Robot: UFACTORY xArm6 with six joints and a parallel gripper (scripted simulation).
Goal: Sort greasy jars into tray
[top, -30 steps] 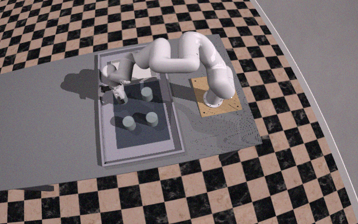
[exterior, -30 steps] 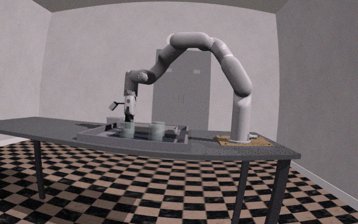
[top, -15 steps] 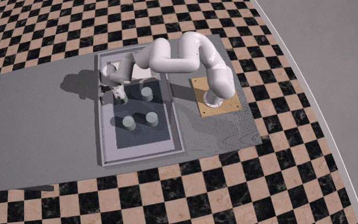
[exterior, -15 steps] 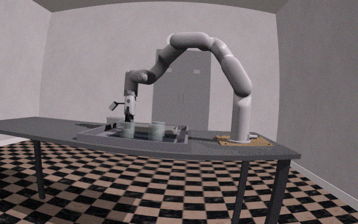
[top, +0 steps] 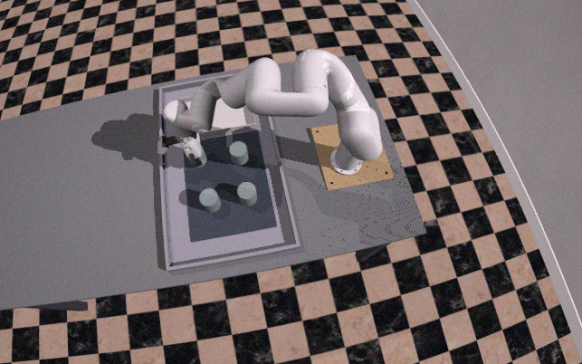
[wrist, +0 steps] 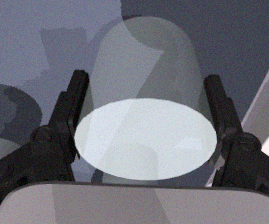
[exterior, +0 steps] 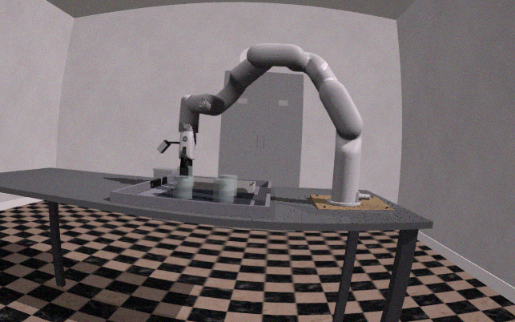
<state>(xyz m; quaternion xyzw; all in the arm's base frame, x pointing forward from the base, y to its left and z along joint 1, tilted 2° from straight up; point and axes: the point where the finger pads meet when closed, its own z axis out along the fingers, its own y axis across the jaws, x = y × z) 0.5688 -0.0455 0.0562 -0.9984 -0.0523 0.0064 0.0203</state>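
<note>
My hand is 230 mm to the left of the white tray, 70 mm past it and 60 mm above it. The rest, counted from my hand: raised grey frame (70 mm below, 70 mm behind, 10 mm to the right); dark drying mat (100 mm behind, 90 mm to the left, 70 mm below).
</note>
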